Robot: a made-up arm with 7 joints. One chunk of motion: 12 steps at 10 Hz.
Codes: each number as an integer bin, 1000 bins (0 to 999) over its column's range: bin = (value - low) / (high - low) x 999, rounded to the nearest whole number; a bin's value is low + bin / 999 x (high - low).
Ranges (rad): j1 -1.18..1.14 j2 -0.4..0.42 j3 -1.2..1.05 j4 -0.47..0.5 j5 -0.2..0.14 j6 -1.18..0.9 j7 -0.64..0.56
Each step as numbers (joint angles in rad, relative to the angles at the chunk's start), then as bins.
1 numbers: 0.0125 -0.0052 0.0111 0.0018 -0.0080 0.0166 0.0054
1 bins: 513 481 538 486 564 575 537
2 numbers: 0.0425 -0.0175 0.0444 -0.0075 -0.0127 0.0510 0.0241
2 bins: 526 466 553 476 550 591 553
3 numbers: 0.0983 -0.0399 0.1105 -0.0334 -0.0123 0.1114 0.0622
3 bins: 550 439 582 450 552 620 585
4 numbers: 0.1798 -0.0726 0.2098 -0.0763 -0.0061 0.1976 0.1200
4 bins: 586 399 626 405 570 662 633
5 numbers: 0.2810 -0.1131 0.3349 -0.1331 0.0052 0.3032 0.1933
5 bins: 629 350 681 347 603 712 694
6 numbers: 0.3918 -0.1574 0.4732 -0.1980 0.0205 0.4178 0.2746
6 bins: 677 296 743 280 648 767 761
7 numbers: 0.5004 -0.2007 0.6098 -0.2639 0.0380 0.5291 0.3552
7 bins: 724 243 804 212 699 821 829
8 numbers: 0.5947 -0.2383 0.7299 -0.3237 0.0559 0.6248 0.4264
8 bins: 764 197 857 151 752 867 888
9 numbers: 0.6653 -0.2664 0.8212 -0.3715 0.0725 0.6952 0.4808
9 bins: 795 163 897 101 801 901 933
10 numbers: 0.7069 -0.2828 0.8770 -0.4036 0.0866 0.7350 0.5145
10 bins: 813 143 922 68 842 920 961
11 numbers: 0.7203 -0.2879 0.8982 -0.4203 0.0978 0.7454 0.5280
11 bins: 818 137 932 51 875 925 972
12 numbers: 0.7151 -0.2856 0.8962 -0.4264 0.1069 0.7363 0.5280
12 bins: 816 139 931 45 902 920 972
